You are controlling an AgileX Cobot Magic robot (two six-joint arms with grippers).
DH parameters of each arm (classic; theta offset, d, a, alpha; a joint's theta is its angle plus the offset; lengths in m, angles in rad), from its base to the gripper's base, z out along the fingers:
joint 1: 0 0.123 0 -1.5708
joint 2: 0.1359 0 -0.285 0
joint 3: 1.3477 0 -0.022 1.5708
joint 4: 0 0.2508 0 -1.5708
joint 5: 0 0 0.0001 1.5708
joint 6: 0 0.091 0 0
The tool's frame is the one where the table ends.
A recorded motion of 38 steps. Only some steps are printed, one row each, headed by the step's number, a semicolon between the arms.
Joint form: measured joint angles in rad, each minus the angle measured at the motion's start. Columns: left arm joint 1, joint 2, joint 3, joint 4, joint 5, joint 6; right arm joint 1, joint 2, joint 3, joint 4, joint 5, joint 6.
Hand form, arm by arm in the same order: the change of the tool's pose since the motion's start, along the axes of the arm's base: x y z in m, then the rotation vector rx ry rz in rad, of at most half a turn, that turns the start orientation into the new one. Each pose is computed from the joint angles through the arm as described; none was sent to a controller.
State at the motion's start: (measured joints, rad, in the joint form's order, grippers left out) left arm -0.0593 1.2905 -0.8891 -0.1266 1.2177 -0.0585; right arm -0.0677 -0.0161 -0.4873 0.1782 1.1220 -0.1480
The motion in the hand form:
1: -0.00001 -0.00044 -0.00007 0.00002 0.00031 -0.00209; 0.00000 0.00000 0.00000 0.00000 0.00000 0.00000
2: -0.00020 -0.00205 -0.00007 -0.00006 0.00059 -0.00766; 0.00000 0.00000 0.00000 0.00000 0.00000 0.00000
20: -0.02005 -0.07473 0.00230 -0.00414 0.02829 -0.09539; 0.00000 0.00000 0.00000 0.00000 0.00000 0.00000
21: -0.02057 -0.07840 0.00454 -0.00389 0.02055 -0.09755; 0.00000 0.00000 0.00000 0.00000 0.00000 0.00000
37: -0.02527 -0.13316 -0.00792 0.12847 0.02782 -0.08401; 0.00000 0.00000 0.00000 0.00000 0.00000 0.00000
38: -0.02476 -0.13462 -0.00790 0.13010 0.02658 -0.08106; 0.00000 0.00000 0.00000 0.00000 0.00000 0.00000
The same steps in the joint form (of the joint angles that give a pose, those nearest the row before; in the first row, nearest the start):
1: -0.0021 0.0003 0.0000 0.0000 0.0000 0.0000; 0.0000 0.0000 0.0000 0.0000 0.0000 0.0000
2: -0.0099 0.0003 0.0000 0.0000 0.0000 -0.0023; 0.0000 0.0000 0.0000 0.0000 0.0000 0.0000
20: -0.3724 0.0060 -0.0143 0.0017 0.0019 -0.2799; 0.0000 0.0000 0.0000 0.0000 0.0000 0.0000
21: -0.3908 0.0060 -0.0234 0.0059 0.0019 -0.2976; 0.0000 0.0000 0.0000 0.0000 0.0000 0.0000
37: -0.6531 0.1347 -0.0931 0.1325 0.0001 -0.6124; 0.0000 0.0000 0.0000 0.0000 0.0000 0.0000
38: -0.6571 0.1394 -0.0978 0.1348 0.0001 -0.6200; 0.0000 0.0000 0.0000 0.0000 0.0000 0.0000

